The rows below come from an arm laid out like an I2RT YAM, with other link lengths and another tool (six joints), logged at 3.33 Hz.
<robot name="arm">
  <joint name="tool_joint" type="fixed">
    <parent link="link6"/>
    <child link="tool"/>
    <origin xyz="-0.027 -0.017 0.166" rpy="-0.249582 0 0.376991"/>
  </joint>
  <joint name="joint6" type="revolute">
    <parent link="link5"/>
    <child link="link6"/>
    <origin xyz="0.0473 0 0.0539" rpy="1.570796 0 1.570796"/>
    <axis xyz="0 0 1"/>
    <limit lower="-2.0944" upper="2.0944"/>
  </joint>
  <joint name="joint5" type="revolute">
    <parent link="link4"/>
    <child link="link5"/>
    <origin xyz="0.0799 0.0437 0.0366" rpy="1.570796 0 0"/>
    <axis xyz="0 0 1"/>
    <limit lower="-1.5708" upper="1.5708"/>
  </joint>
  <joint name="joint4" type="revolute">
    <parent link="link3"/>
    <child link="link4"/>
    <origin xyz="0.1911 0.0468 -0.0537"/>
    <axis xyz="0 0 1"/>
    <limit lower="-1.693" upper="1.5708"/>
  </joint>
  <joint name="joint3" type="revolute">
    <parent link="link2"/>
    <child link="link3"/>
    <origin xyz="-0.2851 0 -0.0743" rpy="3.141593 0 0"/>
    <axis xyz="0 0 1"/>
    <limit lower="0" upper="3.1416"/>
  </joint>
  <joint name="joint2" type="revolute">
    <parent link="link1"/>
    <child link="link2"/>
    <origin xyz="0.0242 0.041 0.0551" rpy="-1.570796 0 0"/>
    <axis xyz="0 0 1"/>
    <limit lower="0" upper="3.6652"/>
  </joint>
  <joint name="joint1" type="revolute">
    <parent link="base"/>
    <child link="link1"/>
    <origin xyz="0 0 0.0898"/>
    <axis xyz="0 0 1"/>
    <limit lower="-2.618" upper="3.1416"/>
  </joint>
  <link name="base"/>
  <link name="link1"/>
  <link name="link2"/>
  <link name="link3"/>
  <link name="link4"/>
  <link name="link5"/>
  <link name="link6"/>
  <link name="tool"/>
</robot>
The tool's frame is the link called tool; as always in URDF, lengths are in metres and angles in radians.
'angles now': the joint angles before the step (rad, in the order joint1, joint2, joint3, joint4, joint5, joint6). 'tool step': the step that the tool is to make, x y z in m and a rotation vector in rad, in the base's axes. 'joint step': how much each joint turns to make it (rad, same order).
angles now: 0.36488 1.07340 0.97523 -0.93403 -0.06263 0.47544
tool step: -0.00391 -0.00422 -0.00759 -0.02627 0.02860 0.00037
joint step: -0.00132 0.01319 -0.00304 -0.02035 0.01162 -0.00862
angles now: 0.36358 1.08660 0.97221 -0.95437 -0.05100 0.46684
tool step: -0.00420 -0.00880 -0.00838 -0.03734 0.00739 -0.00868
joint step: -0.00017 -0.01021 -0.02628 -0.00439 0.03246 -0.00775
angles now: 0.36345 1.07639 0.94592 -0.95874 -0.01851 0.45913
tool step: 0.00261 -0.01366 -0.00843 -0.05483 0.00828 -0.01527
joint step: -0.02827 0.01650 -0.01356 0.00352 0.03758 -0.03356
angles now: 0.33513 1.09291 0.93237 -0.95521 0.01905 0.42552
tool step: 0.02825 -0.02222 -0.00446 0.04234 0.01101 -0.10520
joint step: -0.18856 0.08720 0.00690 0.07865 -0.07588 -0.05569
